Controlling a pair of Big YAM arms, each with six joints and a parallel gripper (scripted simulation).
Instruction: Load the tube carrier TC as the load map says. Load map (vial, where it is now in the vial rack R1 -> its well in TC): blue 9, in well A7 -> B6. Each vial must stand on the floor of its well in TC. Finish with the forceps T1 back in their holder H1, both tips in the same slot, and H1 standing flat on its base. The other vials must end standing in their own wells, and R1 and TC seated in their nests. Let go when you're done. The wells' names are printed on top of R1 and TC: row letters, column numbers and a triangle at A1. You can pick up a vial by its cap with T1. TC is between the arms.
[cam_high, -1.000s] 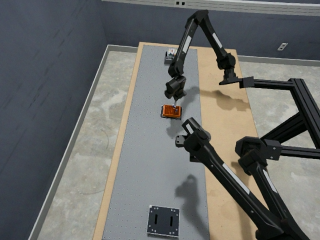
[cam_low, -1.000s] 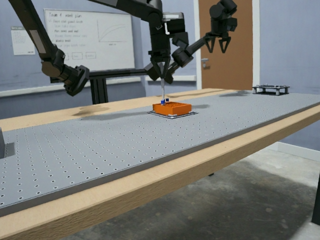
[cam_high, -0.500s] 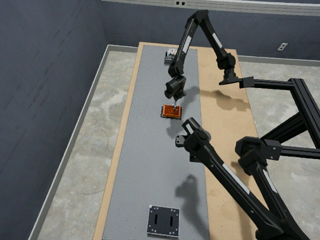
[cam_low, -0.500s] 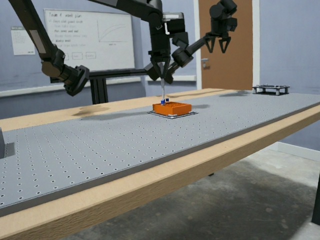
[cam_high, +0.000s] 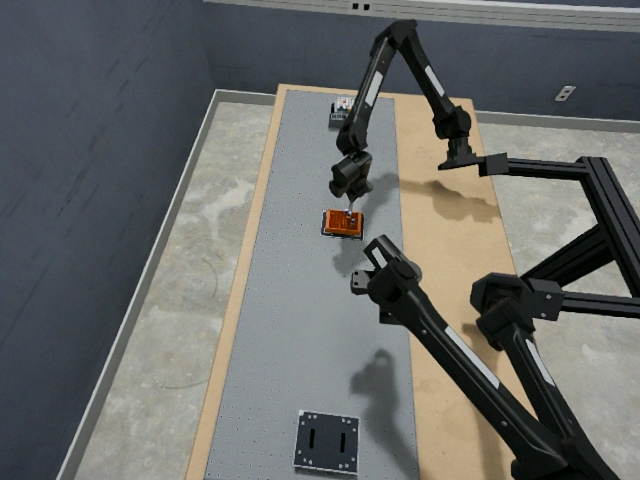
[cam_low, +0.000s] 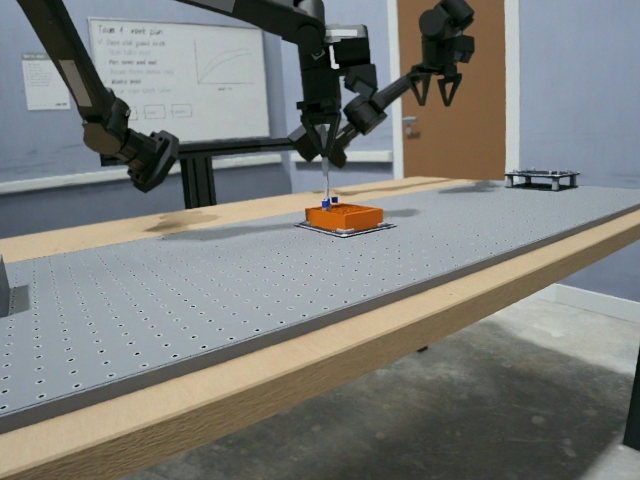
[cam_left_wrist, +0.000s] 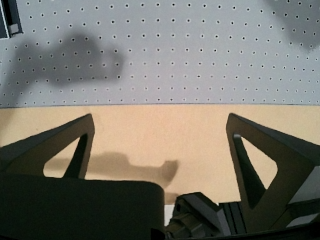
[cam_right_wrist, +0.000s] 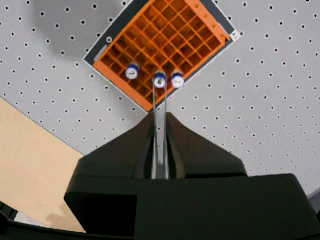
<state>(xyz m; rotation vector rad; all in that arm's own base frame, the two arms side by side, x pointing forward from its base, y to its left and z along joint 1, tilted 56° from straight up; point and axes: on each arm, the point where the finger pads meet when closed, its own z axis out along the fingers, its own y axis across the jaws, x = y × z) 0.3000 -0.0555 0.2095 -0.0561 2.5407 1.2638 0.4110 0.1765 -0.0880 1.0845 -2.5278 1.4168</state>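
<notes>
The orange tube carrier lies 12 cm below my right hand, 2 cm to the left of it and 2 cm ahead of it. From my right hand the other things lie so: grey holder H1 (54 cm to the right, 12 cm below, 1 cm ahead).
</notes>
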